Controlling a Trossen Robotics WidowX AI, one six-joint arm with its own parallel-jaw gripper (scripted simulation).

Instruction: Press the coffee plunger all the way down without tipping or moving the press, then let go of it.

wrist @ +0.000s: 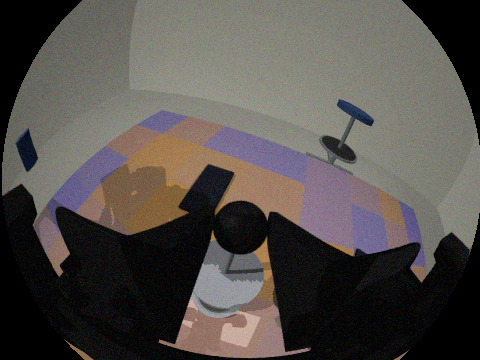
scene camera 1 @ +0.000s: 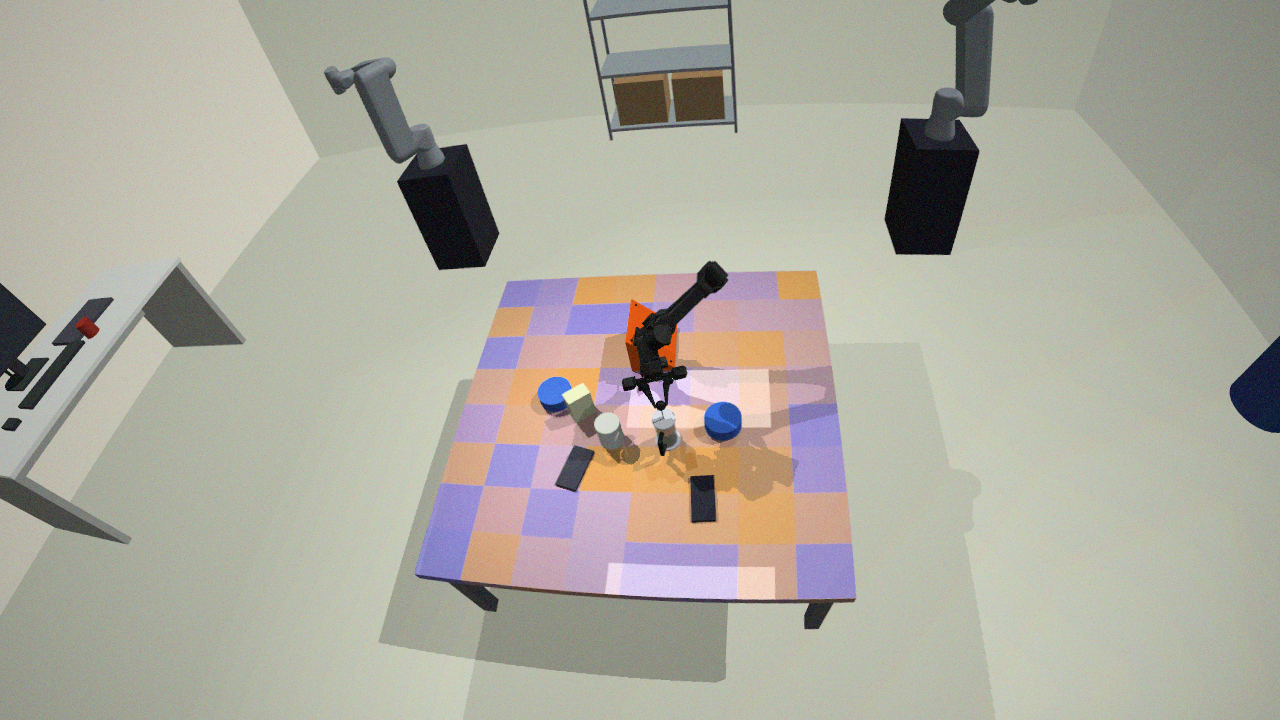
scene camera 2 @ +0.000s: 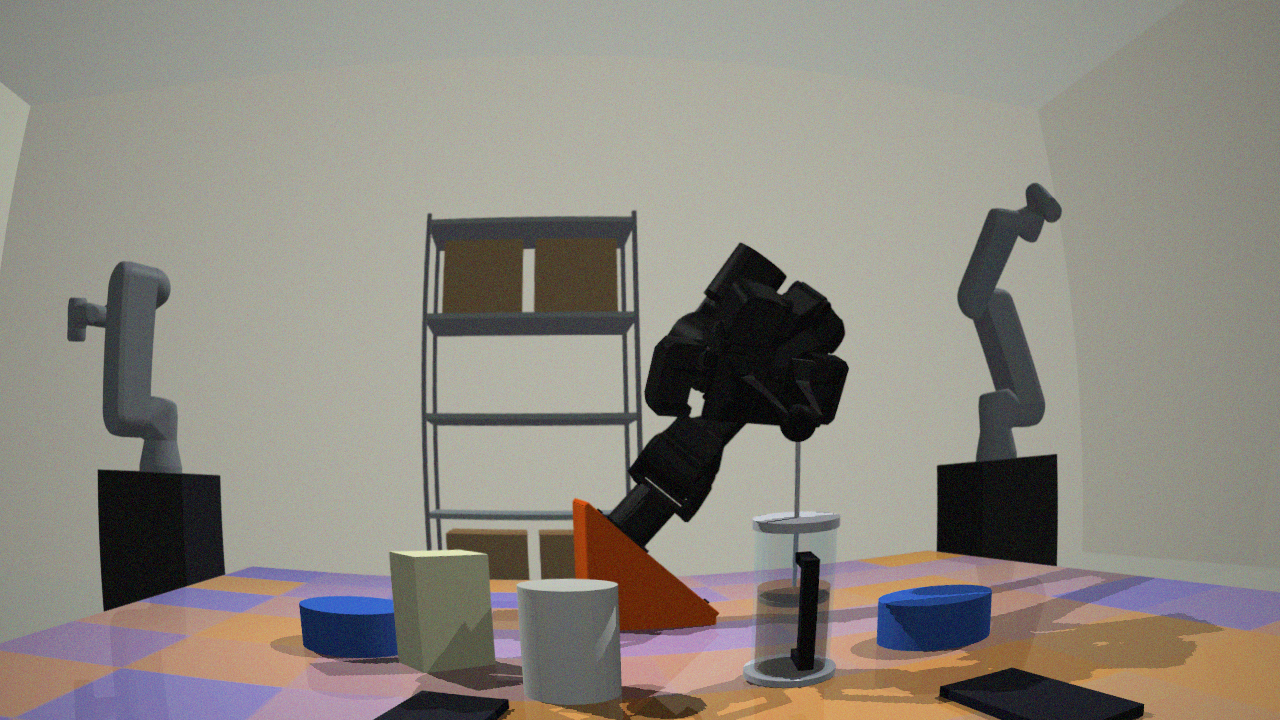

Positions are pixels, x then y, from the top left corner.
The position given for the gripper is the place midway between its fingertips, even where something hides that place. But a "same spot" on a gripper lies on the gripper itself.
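Scene:
You'd find the gripper in scene camera 2 (803,420), and it's there in scene camera 1 and the wrist view too. For the gripper, (scene camera 1: 642,385) and (wrist: 408,244) are the same spot. There's also a coffee press, which you get in the wrist view (232,274) as well as in scene camera 1 and scene camera 2. On that press, (scene camera 1: 667,438) and (scene camera 2: 817,601) are the same spot.

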